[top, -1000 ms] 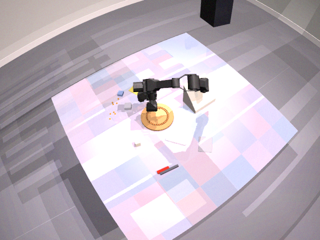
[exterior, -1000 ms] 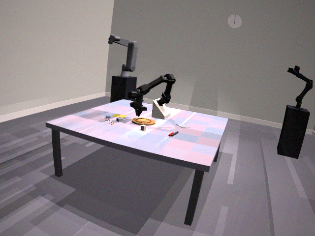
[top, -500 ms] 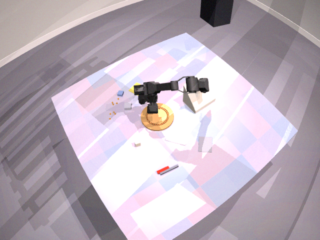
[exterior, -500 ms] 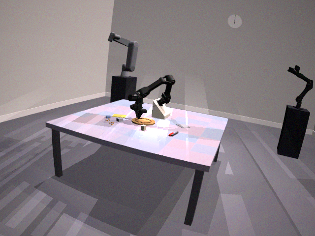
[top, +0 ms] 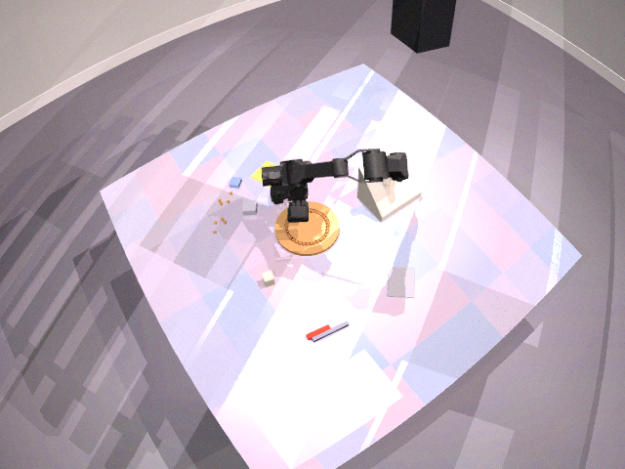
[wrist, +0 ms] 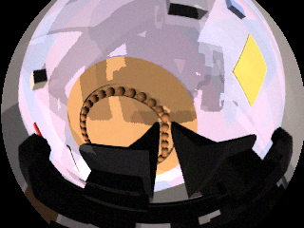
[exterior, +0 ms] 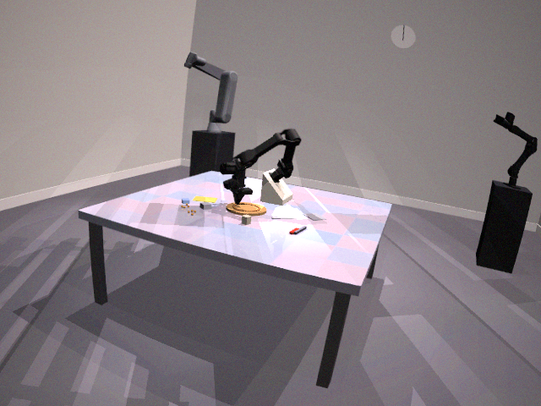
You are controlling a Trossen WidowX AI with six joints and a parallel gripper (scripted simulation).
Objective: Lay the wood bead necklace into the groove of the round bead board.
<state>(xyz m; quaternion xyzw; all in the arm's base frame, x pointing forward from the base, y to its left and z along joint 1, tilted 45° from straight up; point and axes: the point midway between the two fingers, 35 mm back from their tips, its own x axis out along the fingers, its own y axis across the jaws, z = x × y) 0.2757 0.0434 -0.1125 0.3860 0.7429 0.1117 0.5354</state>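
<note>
Right now my gripper tip is 60 mm to the right of the round bead board and 10 mm above it. The rest, counted from my gripper tip: cream cube 190 mm ahead, 170 mm to the left; then white block 130 mm ahead, 100 mm to the right; then yellow sheet 200 mm to the right, 10 mm below, 10 mm ahead.
</note>
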